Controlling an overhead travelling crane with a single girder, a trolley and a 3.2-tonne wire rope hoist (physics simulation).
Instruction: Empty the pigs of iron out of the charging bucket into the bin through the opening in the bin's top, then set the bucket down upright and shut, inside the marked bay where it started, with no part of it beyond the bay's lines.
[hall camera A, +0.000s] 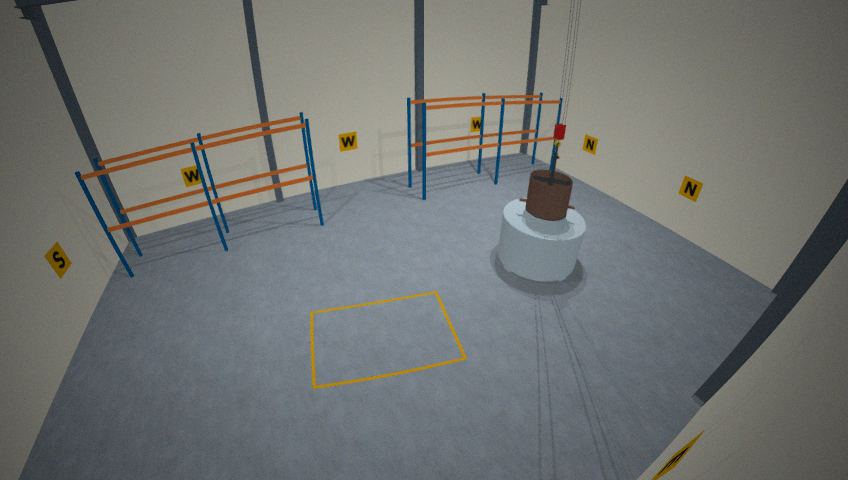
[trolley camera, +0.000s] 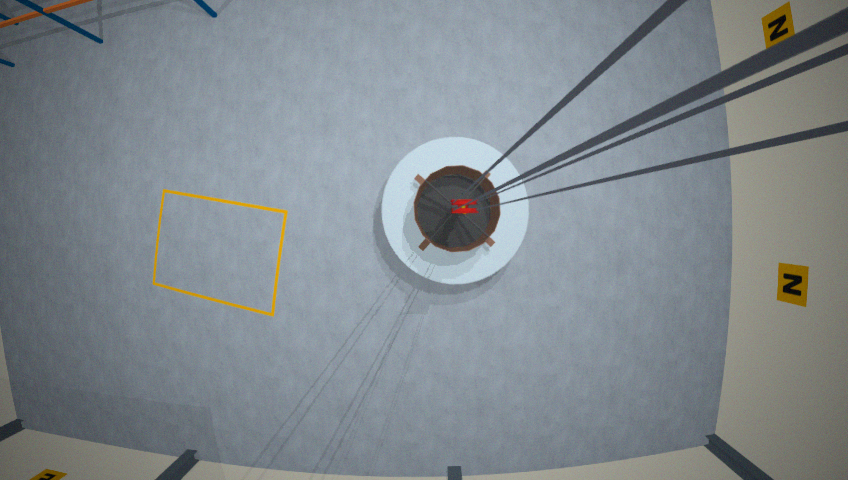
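The brown charging bucket (hall camera A: 547, 199) (trolley camera: 457, 170) hangs upright from my hook (hall camera A: 557, 144) (trolley camera: 463, 206), which is on the bucket's dark bail bar. The bucket is over the middle of the round pale bin (hall camera A: 538, 255) (trolley camera: 455, 151), a little above its top. Its short side arms stick out over the bin top. In the trolley view the inside of the bucket is dark and no pigs of iron can be made out. The bin's opening and the bucket's underside are hidden. The yellow-lined bay (hall camera A: 373, 302) (trolley camera: 224, 201) has no bucket in it.
In hall camera A, a blue and orange rack (hall camera A: 209, 196) stands at the left by the W wall, and another rack (hall camera A: 424, 172) stands behind the bin to its left. The N wall is to the right of the bin. Dark wall columns stand around the hall.
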